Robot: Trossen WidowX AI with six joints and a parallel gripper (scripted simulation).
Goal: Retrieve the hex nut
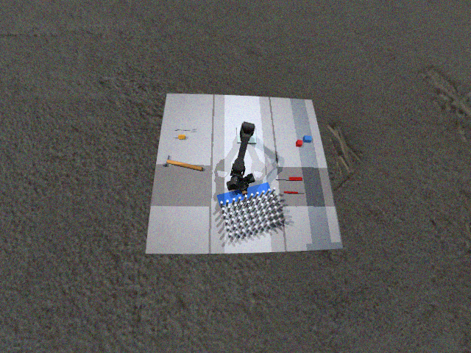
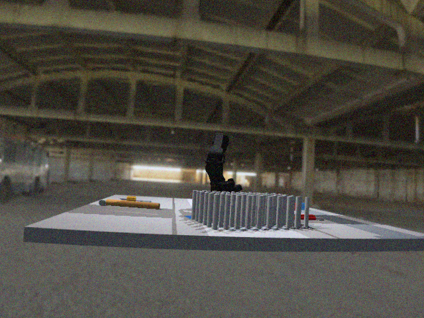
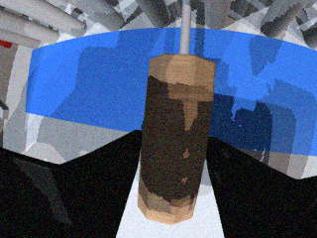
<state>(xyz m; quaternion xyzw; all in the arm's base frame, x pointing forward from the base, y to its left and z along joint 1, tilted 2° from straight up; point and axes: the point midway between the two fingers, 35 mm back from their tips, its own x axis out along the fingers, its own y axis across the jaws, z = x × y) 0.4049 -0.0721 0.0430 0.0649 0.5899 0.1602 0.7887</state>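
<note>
Right now my gripper tip is 4 cm short of the blue taped strip, 2 cm above it and 1 cm to the right of it. From my gripper tip the other things lie so: red cube: 49 cm to the left, 33 cm behind; hook tool: 10 cm ahead, 2 cm to the left; small yellow tool: 45 cm behind, 43 cm to the right.
</note>
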